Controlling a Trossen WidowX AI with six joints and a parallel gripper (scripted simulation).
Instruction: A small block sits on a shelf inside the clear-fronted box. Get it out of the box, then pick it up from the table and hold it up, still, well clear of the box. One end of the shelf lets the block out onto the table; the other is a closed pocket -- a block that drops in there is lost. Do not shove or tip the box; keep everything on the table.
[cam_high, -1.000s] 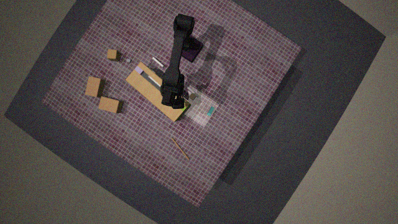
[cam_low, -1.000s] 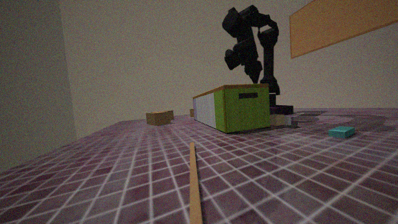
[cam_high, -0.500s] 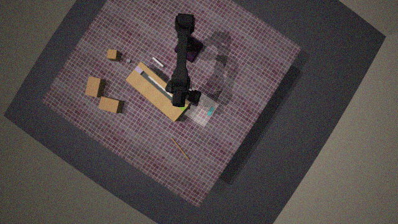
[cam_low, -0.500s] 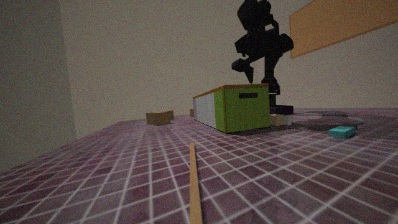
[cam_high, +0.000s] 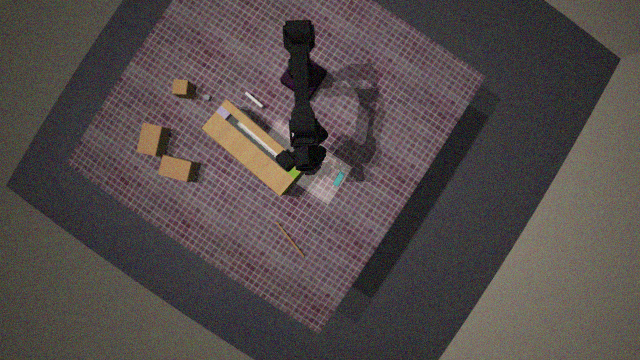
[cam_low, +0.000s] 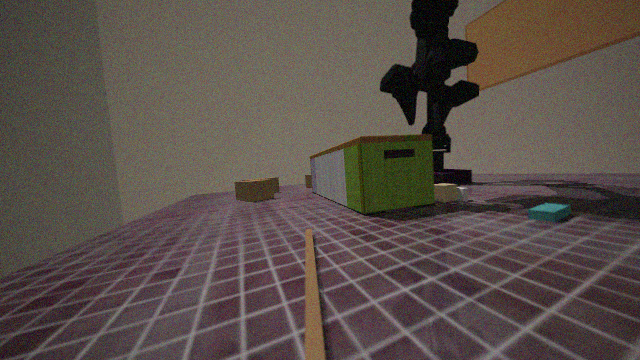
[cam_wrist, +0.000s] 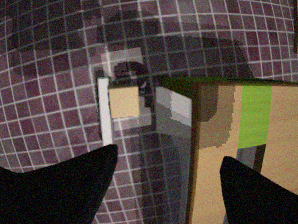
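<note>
Now: the tan block 130 mm below my gripper tip, 20 mm to the left of it and 20 mm behind it. Round my gripper tip: long box (160 mm to the right, 90 mm below, 20 mm ahead); then thin wooden stick (320 mm ahead, 150 mm below, 120 mm to the left).
</note>
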